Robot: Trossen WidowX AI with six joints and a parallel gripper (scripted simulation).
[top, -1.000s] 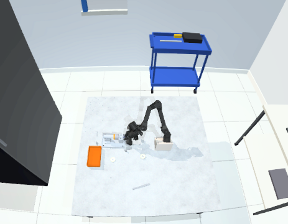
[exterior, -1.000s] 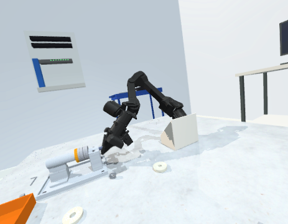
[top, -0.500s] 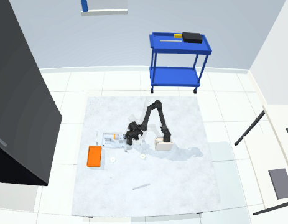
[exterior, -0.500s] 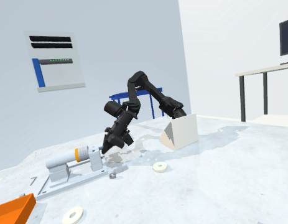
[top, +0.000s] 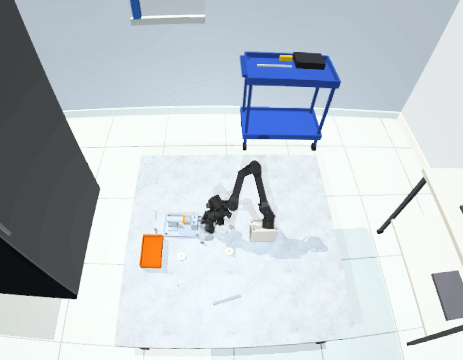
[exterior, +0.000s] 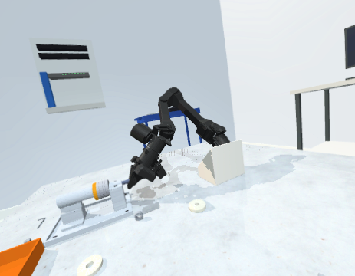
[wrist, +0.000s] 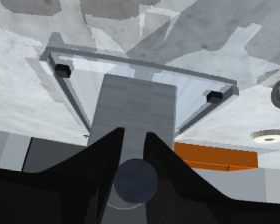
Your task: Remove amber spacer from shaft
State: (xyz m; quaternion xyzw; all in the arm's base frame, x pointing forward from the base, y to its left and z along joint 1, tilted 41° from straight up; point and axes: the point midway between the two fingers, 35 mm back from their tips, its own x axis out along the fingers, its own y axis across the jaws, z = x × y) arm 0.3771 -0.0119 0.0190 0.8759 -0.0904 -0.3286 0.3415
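My gripper tip is 8 cm short of the grey spacer, 1 cm to the right of it and 2 cm below it. From my gripper tip the other things lie so: amber spacer: 10 cm ahead, 1 cm to the left, 2 cm above; orange tray: 27 cm ahead, 20 cm to the left, 5 cm below.
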